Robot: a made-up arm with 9 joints. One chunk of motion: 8 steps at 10 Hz.
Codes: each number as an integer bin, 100 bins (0 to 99) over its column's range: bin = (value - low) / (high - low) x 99, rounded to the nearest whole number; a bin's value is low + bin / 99 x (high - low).
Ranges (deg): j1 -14.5..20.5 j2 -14..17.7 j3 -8.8..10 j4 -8.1..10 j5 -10.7..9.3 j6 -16.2..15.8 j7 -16.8..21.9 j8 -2.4..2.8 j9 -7.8..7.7
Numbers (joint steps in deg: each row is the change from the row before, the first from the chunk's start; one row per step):
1: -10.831 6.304 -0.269 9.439 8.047 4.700 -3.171 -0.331 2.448
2: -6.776 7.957 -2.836 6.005 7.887 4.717 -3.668 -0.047 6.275
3: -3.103 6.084 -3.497 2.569 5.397 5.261 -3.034 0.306 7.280
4: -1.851 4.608 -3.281 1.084 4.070 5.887 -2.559 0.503 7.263
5: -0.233 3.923 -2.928 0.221 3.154 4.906 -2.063 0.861 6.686
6: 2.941 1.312 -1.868 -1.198 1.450 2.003 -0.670 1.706 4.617
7: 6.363 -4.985 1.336 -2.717 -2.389 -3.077 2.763 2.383 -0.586
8: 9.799 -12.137 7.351 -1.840 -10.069 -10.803 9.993 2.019 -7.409
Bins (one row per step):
1: 10 63 45 96 93 65 35 39 65
2: 22 69 31 77 92 65 34 45 90
3: 32 63 28 58 80 66 35 52 96
4: 36 58 29 50 73 68 36 55 96
5: 40 56 31 46 69 65 38 62 93
6: 49 48 37 38 60 56 41 78 79
7: 59 28 53 29 41 41 50 91 46
8: 69 6 85 34 3 17 69 84 2

